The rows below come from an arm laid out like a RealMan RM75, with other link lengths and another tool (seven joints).
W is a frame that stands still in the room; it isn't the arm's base.
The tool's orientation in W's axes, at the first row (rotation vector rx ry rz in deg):
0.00 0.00 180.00
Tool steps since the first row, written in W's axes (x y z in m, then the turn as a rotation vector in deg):
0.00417 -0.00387 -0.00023 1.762 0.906 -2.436
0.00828 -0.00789 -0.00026 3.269 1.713 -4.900
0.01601 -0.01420 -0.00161 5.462 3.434 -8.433
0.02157 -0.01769 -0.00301 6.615 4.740 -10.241
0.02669 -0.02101 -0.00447 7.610 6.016 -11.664
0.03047 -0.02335 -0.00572 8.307 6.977 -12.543
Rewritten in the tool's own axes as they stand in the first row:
-0.00417 0.00387 -0.00023 -1.762 -0.906 -2.436
-0.00828 0.00789 -0.00026 -3.269 -1.713 -4.900
-0.01601 0.01420 -0.00161 -5.462 -3.434 -8.433
-0.02157 0.01769 -0.00301 -6.615 -4.740 -10.241
-0.02669 0.02101 -0.00447 -7.610 -6.016 -11.664
-0.03047 0.02335 -0.00572 -8.307 -6.977 -12.543

